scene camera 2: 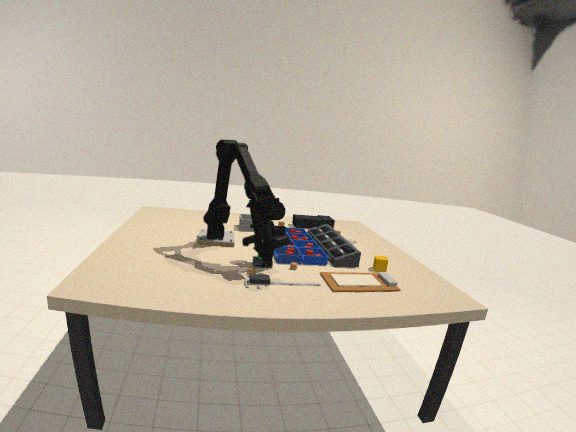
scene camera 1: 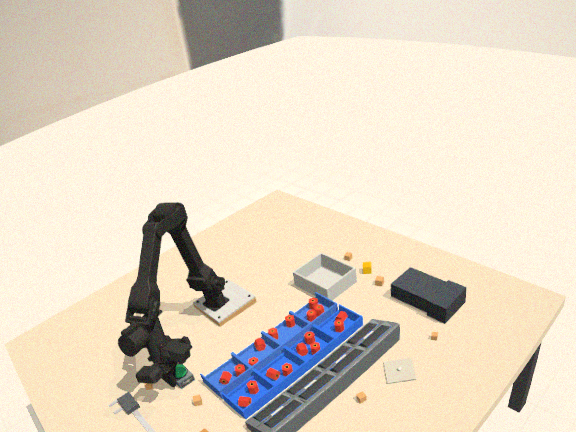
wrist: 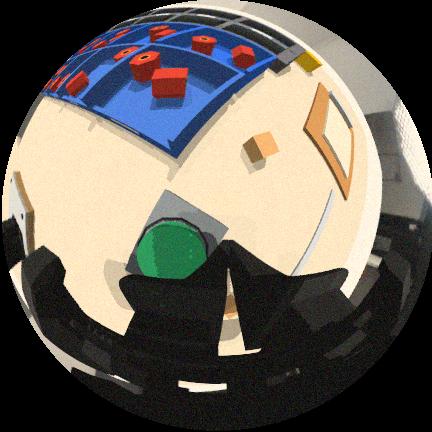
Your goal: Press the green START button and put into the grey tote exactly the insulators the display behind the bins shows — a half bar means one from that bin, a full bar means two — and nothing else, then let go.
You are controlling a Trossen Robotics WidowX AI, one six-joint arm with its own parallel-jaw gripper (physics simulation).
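Where they show: gripper, fingertip midpoint: point(scene camera 2: 269, 266) point(scene camera 1: 174, 386) point(wrist: 226, 244); arm's base at its link origin: point(scene camera 2: 214, 237) point(scene camera 1: 216, 302).
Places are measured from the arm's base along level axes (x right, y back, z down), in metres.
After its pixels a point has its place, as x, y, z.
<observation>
The green START button point(scene camera 1: 180, 370) @(0.262, -0.159, -0.018) point(scene camera 2: 258, 258) @(0.274, -0.131, -0.007) point(wrist: 170, 252) @(0.261, -0.154, -0.018) sits on a small grey base. My gripper point(scene camera 1: 172, 382) @(0.301, -0.165, 0.010) point(scene camera 2: 265, 265) @(0.301, -0.165, 0.010) point(wrist: 226, 244) @(0.301, -0.165, 0.010) is shut and empty, its tips low beside the button and overlapping its edge in the wrist view; contact cannot be told. The blue bins point(scene camera 1: 269, 394) @(0.166, -0.398, -0.001) point(scene camera 2: 315, 260) @(0.245, -0.345, 0.005) point(wrist: 200, 105) hold red insulators, such as one insulator point(scene camera 1: 252, 386) point(wrist: 170, 82) in a near bin. The dark grey display point(scene camera 1: 350, 372) @(0.012, -0.531, -0.023) point(scene camera 2: 345, 259) @(0.269, -0.451, -0.008) stands behind them; its light bars are too unclear to read. The grey tote point(scene camera 1: 310, 286) @(-0.210, -0.210, -0.009) point(scene camera 2: 245, 222) @(-0.215, -0.155, -0.019) looks empty in scene camera 1.
A black box point(scene camera 1: 425, 295) @(-0.326, -0.545, -0.029) point(scene camera 2: 312, 221) @(-0.315, -0.511, -0.018) stands beyond the display. A caliper-like tool point(scene camera 1: 128, 403) @(0.425, -0.120, 0.003) point(scene camera 2: 260, 279) @(0.442, -0.108, 0.004) lies near the button. A small wooden cube point(scene camera 1: 197, 400) @(0.292, -0.261, 0.003) point(wrist: 260, 147) @(0.286, -0.245, 0.003) lies between button and bins. An orange-framed board point(scene camera 2: 327, 281) @(0.421, -0.329, 0.018) point(wrist: 315, 115) @(0.348, -0.384, 0.016) and a yellow cube point(scene camera 2: 380, 263) @(0.320, -0.574, -0.008) point(wrist: 308, 61) @(0.299, -0.562, -0.005) are farther right.
</observation>
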